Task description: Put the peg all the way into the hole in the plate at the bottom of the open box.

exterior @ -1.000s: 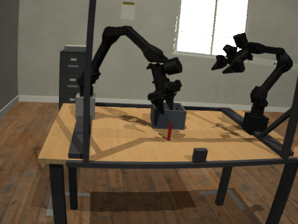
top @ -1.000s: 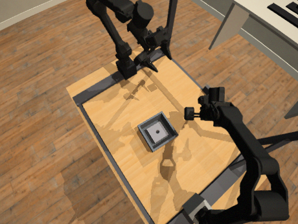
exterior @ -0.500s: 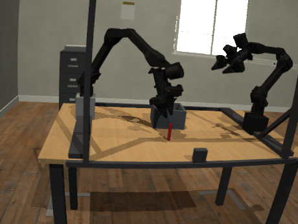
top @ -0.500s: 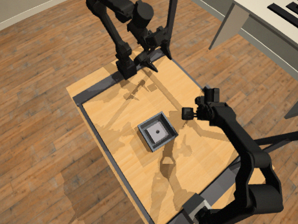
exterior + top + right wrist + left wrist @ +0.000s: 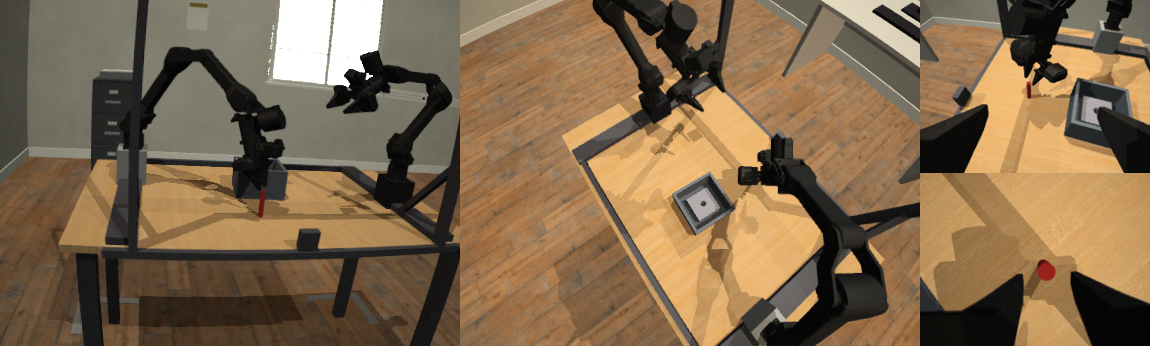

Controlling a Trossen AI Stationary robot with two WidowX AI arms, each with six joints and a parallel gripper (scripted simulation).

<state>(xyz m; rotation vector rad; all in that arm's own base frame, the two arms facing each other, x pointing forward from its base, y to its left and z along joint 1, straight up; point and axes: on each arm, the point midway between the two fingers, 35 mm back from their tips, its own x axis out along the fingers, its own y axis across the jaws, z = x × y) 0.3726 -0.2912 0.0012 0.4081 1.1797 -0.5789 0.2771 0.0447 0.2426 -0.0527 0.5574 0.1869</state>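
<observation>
Now: the red peg 80 mm below my left hand, 10 mm to the right of it and 10 mm behind it. From my left hand the other things lie so: plate: 220 mm ahead, 70 mm below, 10 mm to the right; then grey box: 220 mm ahead, 90 mm below, 10 mm to the right.
</observation>
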